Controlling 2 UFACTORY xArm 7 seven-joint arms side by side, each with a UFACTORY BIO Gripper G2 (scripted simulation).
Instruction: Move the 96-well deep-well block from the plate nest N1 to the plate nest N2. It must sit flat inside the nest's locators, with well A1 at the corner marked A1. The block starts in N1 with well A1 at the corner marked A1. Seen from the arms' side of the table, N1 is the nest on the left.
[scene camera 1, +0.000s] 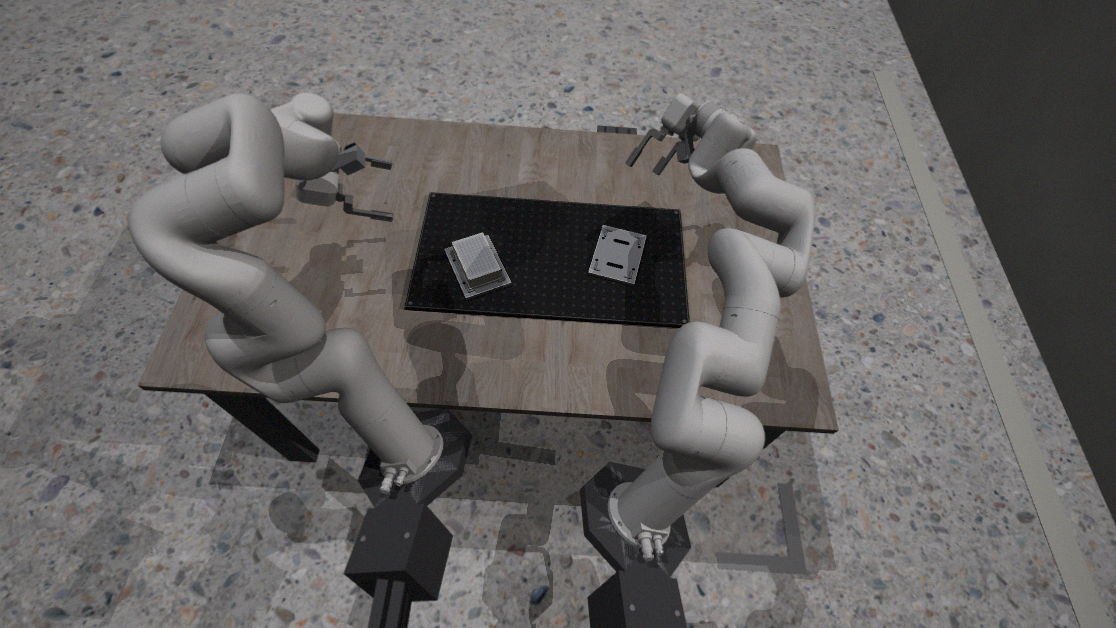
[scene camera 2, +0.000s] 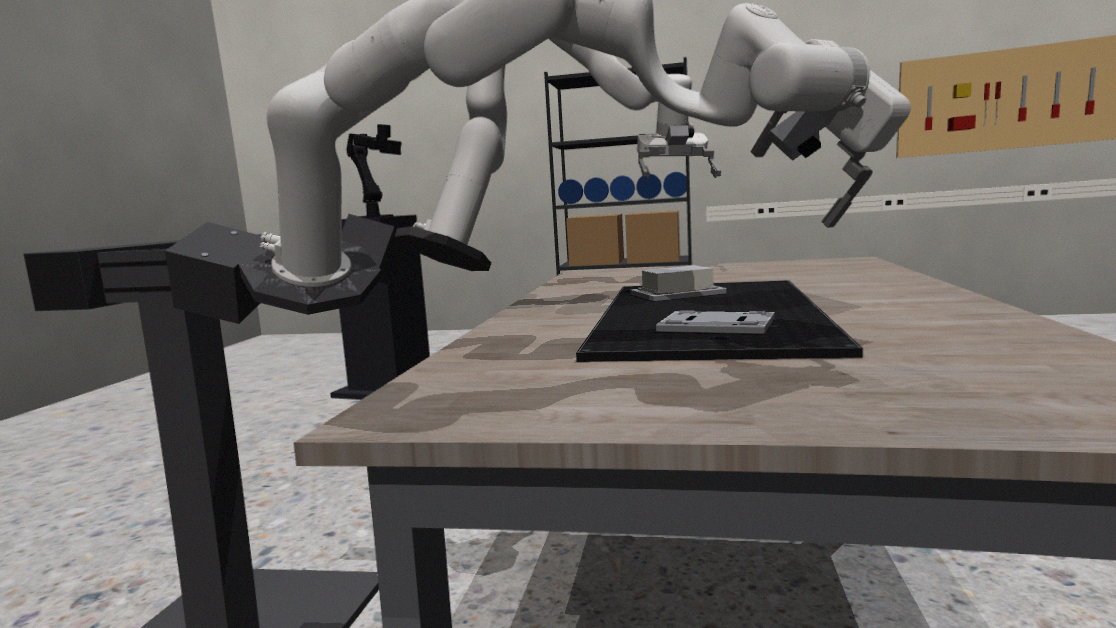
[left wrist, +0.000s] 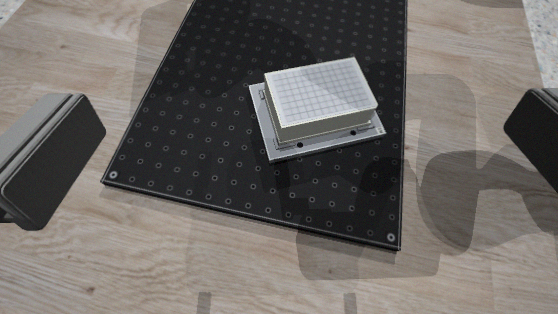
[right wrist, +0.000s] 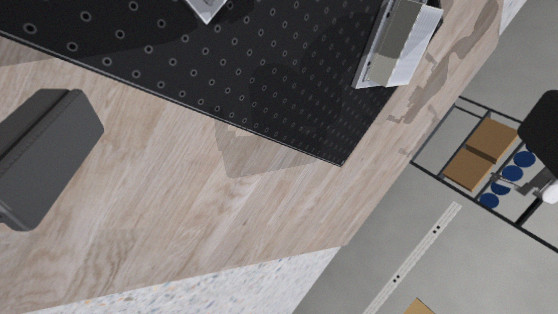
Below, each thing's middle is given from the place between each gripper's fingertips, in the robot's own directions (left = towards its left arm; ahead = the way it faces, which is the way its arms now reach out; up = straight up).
Now: right hand 360 mm to the right of the pale deep-well block (scene camera 1: 476, 260), 260 mm past it and 190 mm above it. Also, from my right hand: nest N1 (left wrist: 266, 123): 360 mm to the left, 260 mm behind, 220 mm below; nest N2 (scene camera 1: 607, 250): 220 mm below, 120 mm behind, 20 mm to the left.
My left gripper is now 3 cm short of the pale deep-well block, 19 cm to the left of it and 23 cm above it. From my left hand the other things lie so: nest N1 (3 cm ahead, 19 cm to the right, 25 cm below); then nest N2 (16 cm ahead, 53 cm to the right, 25 cm below).
